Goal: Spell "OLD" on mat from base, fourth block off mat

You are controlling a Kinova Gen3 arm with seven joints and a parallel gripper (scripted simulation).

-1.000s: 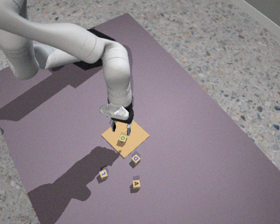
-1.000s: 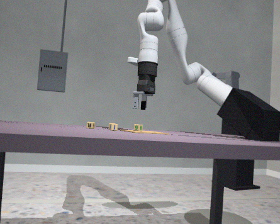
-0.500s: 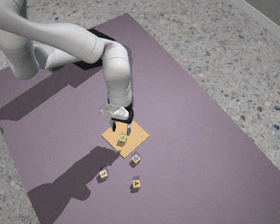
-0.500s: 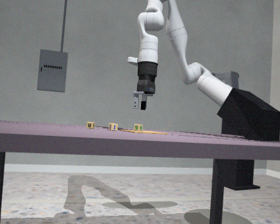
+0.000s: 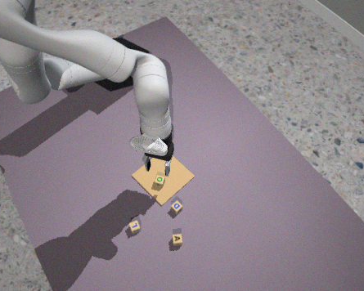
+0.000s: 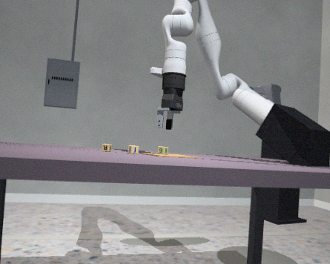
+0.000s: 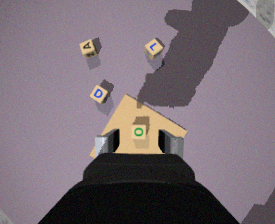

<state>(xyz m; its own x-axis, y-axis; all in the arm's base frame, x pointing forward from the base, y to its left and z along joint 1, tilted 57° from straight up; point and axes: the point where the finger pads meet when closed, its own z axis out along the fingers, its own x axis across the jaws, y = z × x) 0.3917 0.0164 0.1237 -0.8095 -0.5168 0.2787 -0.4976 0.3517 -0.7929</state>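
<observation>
Now: hand 90 mm above the O block. The rest, counted from my hand: L block: 60 mm ahead, 150 mm to the right, 90 mm below; then D block: 100 mm ahead, 20 mm to the right, 90 mm below; then tan mat: 10 mm behind, 20 mm to the left, 100 mm below.
</observation>
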